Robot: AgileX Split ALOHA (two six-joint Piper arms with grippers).
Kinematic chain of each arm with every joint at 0, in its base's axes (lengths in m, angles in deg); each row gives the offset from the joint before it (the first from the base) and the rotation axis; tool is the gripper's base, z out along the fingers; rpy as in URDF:
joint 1: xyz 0 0 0.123 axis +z
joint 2: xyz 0 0 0 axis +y
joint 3: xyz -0.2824 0 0.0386 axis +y
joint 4: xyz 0.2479 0 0.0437 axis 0.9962 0 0.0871
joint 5: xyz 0 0 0 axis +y
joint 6: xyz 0.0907 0 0.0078 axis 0.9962 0 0.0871
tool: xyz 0 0 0 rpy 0 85 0
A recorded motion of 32 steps. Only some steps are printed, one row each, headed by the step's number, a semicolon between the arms.
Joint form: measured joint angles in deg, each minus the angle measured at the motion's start. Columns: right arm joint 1, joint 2, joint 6, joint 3, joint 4, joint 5; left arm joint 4, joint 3, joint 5, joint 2, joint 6, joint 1.
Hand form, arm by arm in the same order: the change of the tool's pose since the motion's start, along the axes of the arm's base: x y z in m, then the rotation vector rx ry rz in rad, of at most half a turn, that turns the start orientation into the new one. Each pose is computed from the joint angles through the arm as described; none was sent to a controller.
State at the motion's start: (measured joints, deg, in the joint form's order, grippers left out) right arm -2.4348 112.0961 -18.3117 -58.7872 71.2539 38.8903; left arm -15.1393 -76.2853 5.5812 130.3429 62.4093 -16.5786
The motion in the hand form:
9: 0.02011 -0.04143 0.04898 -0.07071 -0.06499 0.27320; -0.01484 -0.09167 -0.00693 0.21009 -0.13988 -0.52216
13: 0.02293 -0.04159 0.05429 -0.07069 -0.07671 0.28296; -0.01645 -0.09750 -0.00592 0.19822 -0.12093 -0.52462
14: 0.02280 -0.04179 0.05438 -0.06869 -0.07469 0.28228; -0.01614 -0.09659 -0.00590 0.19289 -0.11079 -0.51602
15: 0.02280 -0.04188 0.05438 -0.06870 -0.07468 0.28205; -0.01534 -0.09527 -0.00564 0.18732 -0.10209 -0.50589
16: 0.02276 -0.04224 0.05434 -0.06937 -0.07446 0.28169; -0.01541 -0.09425 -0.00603 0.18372 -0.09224 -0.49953
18: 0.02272 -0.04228 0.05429 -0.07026 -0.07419 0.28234; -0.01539 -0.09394 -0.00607 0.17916 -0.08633 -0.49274
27: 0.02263 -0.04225 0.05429 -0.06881 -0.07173 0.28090; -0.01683 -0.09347 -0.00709 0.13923 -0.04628 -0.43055
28: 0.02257 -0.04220 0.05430 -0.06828 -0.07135 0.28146; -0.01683 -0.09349 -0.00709 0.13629 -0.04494 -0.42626
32: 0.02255 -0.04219 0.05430 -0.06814 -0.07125 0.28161; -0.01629 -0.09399 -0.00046 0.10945 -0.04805 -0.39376
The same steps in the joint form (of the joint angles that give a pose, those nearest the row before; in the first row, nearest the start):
9: -6.96 -0.32 2.29 -13.86 -19.37 17.47; 0.93 -5.95 -0.41 4.02 22.40 -11.40
13: -6.97 -0.32 2.47 -15.14 -19.65 18.34; 1.36 -6.80 1.22 4.14 20.90 -12.06
14: -7.02 -0.31 2.58 -15.16 -19.65 18.48; 1.49 -6.92 1.77 4.14 20.18 -11.92
15: -7.03 -0.31 2.58 -15.16 -19.65 18.48; 1.54 -7.09 2.27 4.14 19.52 -11.71
16: -7.08 -0.32 2.58 -15.16 -19.70 18.48; 1.54 -7.09 2.72 4.14 19.08 -11.58
18: -7.08 -0.32 2.59 -15.16 -19.77 18.48; 1.54 -7.14 2.98 4.14 18.58 -11.54
27: -7.08 -0.31 2.77 -15.16 -19.78 18.54; 2.13 -7.14 4.12 4.14 13.33 -11.54
28: -7.08 -0.31 2.77 -15.16 -19.78 18.59; 2.08 -7.14 4.12 4.14 13.07 -11.54
32: -7.08 -0.31 2.77 -15.16 -19.78 18.60; 1.35 -7.08 4.12 3.30 11.48 -11.54

